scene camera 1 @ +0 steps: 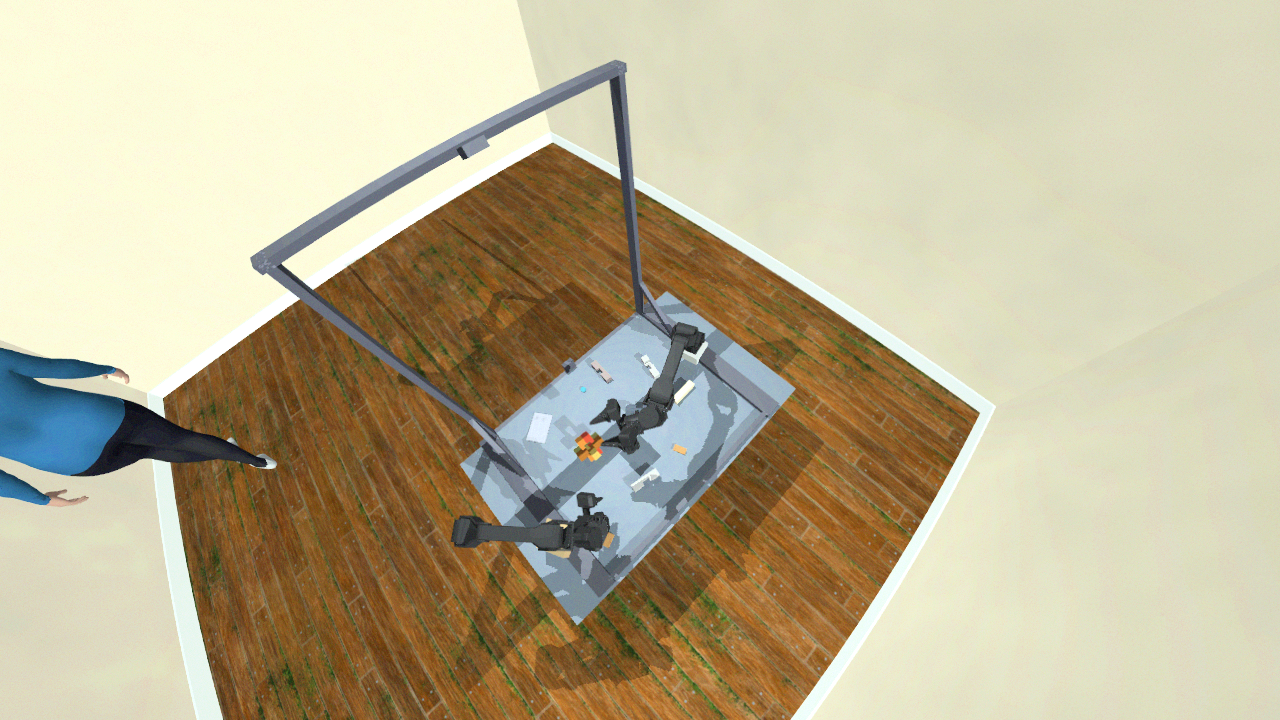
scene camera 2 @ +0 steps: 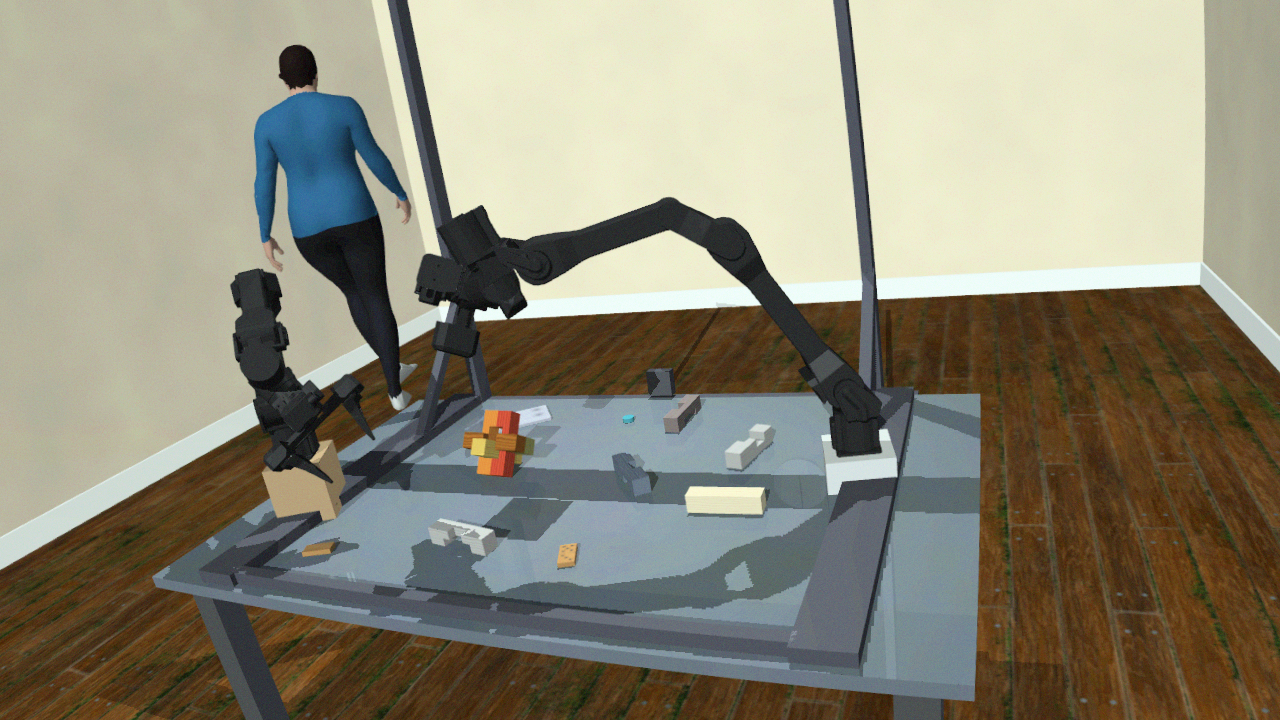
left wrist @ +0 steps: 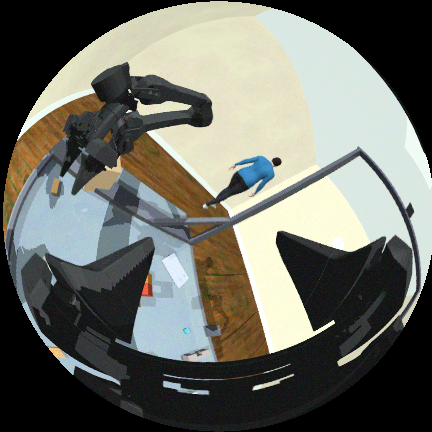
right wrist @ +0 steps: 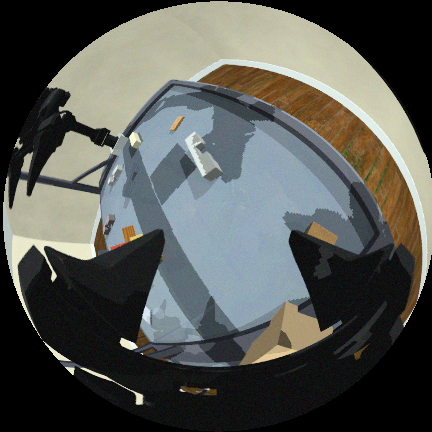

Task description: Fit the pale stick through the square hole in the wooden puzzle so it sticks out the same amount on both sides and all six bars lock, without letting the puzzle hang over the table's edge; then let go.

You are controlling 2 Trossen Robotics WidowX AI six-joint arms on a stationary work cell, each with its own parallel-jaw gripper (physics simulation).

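Places are measured from the left arm's base along level axes (x ahead, y left, z up), in metres.
Where they show: left gripper, fingertip midpoint: point(scene camera 1: 595, 434) point(left wrist: 214, 241); right gripper, fingertip midpoint: point(scene camera 1: 603, 510) point(scene camera 2: 353, 461) point(left wrist: 65, 184) point(right wrist: 229, 236); left arm's base, link origin: point(scene camera 1: 692, 346) point(scene camera 2: 857, 446) point(right wrist: 114, 142); right arm's base, link origin: point(right wrist: 283, 372).
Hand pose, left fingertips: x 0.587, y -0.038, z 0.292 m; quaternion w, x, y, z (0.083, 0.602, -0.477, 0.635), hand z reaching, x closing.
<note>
Each offset is from my left fingertips to the top centre of the thing.
The pale stick @[0.390 m back, 0.103 m left, 0.314 m down] point(scene camera 1: 683, 392) point(scene camera 2: 725, 500) point(right wrist: 135, 140) is a plain cream bar lying flat on the table, apart from the puzzle. The wooden puzzle @[0.012 m ahead, 0.076 m right, 0.261 m down] point(scene camera 1: 588, 445) point(scene camera 2: 498, 443) point(right wrist: 129, 233) of crossed orange, red, brown and yellow bars rests on the table, left of the stick in scene camera 2; part of it shows in the left wrist view point(left wrist: 146, 287). Its square hole is too small to make out surely. My left gripper point(scene camera 1: 597, 432) point(scene camera 2: 452, 306) point(left wrist: 214, 241) is open and empty, raised above the puzzle's area. My right gripper point(scene camera 2: 349, 458) point(left wrist: 65, 184) point(right wrist: 229, 236) is open and empty, near the tan base block.
Notched bars lie about: white @[0.003 m back, 0.160 m left, 0.314 m down] point(scene camera 2: 461, 534) point(right wrist: 210, 165), slate @[0.232 m back, 0.012 m right, 0.314 m down] point(scene camera 2: 631, 474), light grey @[0.421 m back, 0.076 m right, 0.314 m down] point(scene camera 2: 750, 449) and brownish @[0.293 m back, 0.249 m right, 0.314 m down] point(scene camera 2: 682, 414). An orange domino @[0.176 m back, 0.211 m left, 0.334 m down] point(scene camera 2: 567, 555), an orange block @[0.246 m ahead, 0.161 m left, 0.334 m down] point(scene camera 2: 319, 548), a white card @[0.050 m ahead, 0.324 m right, 0.336 m down] point(scene camera 1: 538, 427) and a cyan piece @[0.185 m back, 0.269 m right, 0.334 m down] point(scene camera 2: 628, 419) also lie there. Frame rails edge the table.
</note>
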